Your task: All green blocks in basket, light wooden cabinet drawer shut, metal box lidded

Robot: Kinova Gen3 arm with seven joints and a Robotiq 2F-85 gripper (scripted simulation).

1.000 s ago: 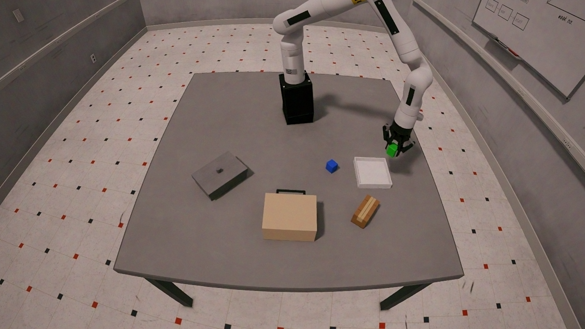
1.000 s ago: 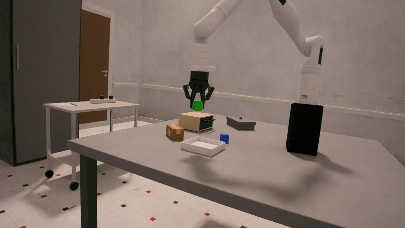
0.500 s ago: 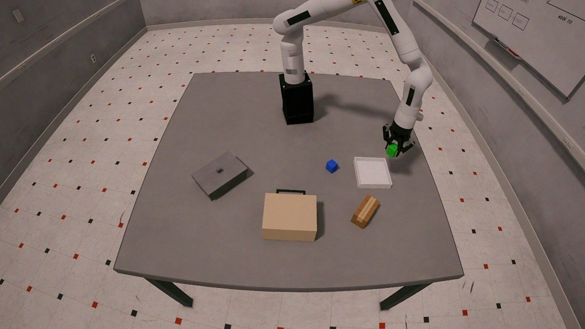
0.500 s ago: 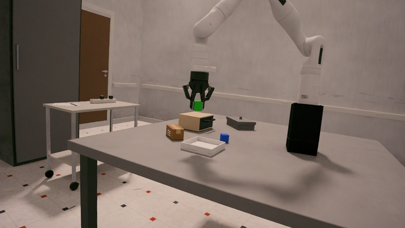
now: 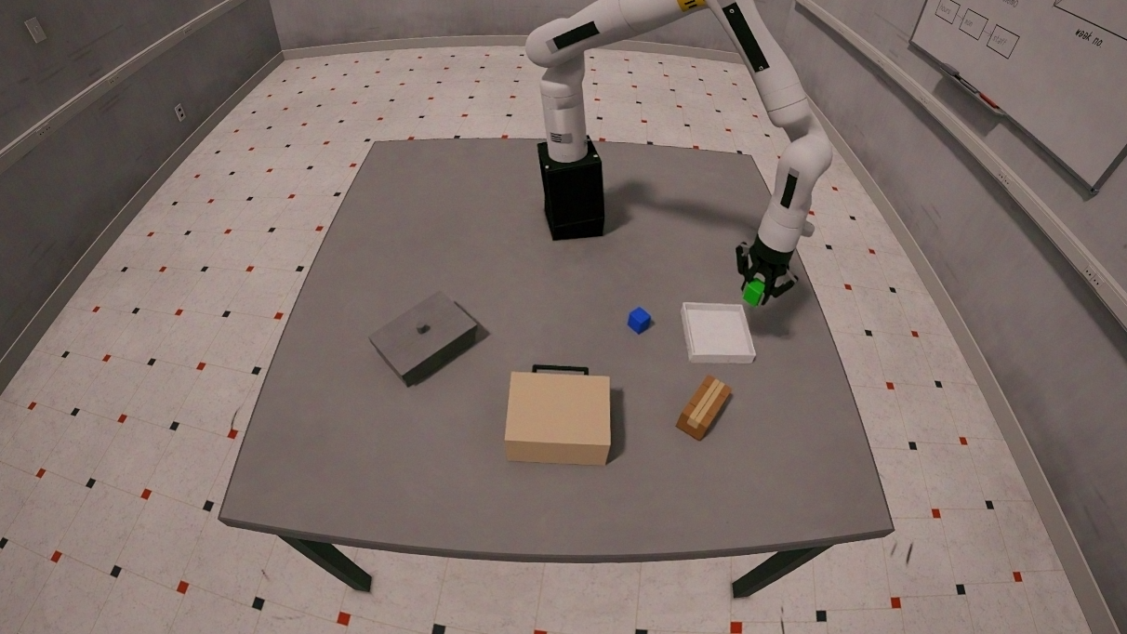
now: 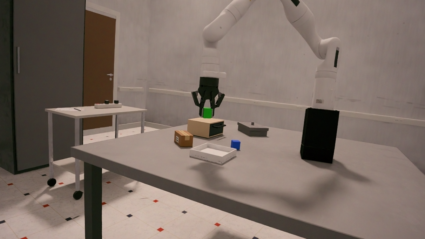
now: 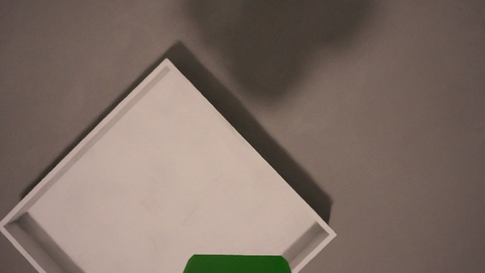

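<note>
Right now my hand is 17 cm above the white basket, 4 cm to the left of it and 2 cm past it. From my hand the other things lie so: light wooden cabinet: 33 cm to the right, 27 cm ahead, 14 cm below; then brown cardboard box: 18 cm ahead, 14 cm below, 6 cm to the right; then drawer: 33 cm to the right, 25 cm ahead, 14 cm below.
</note>
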